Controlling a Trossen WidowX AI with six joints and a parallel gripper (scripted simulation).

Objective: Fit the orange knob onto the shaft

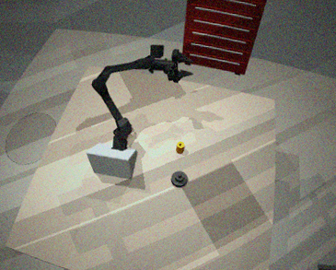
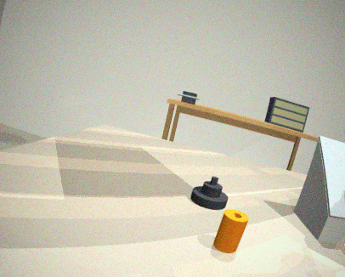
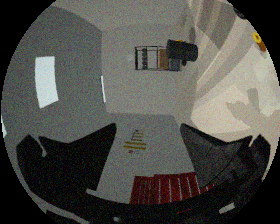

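Right now my gripper tip is 3 cm short of the orange knob, 26 cm to the left of it and 35 cm above it. Also, from my gripper tip: dark round pedestal 7 cm ahead, 43 cm to the right, 35 cm below.
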